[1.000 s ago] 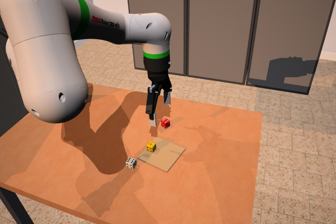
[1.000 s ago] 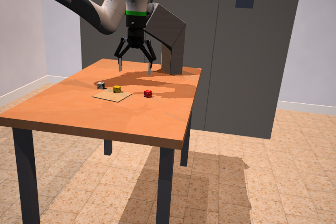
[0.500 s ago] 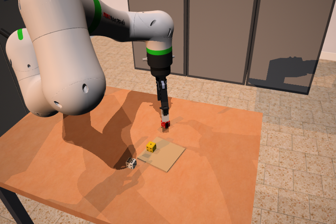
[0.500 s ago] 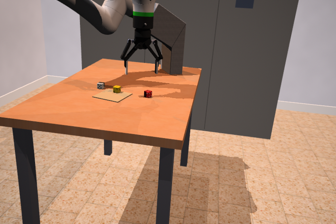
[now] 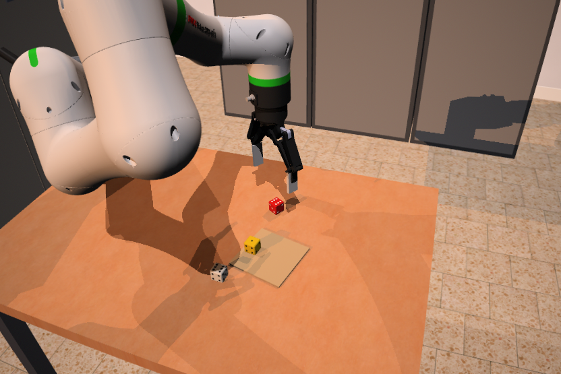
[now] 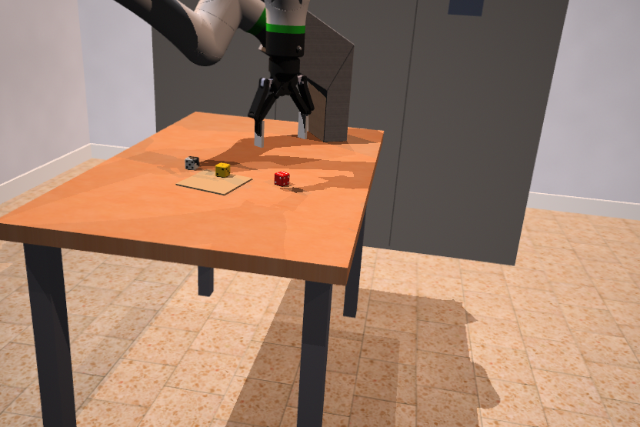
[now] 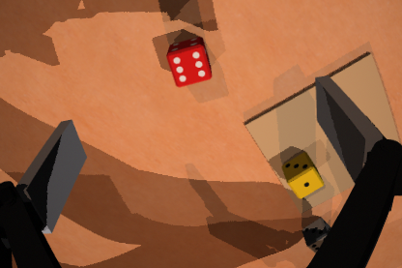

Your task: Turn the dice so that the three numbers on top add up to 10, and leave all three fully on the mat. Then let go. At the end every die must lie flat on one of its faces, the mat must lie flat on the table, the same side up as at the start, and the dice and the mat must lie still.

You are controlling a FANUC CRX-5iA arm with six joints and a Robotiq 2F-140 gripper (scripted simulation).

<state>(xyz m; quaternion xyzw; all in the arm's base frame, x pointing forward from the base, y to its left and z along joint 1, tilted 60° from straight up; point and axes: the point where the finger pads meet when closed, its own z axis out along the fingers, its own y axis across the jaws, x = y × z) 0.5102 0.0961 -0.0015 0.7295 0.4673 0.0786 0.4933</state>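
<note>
My hand is 11 cm above the red die and 1 cm to the right of it. The rest, counted from my hand: white die: 25 cm to the right, 11 cm below, 8 cm behind; yellow die: 15 cm to the right, 10 cm below, 3 cm behind; tan mat: 16 cm to the right, 12 cm below, 2 cm ahead.
</note>
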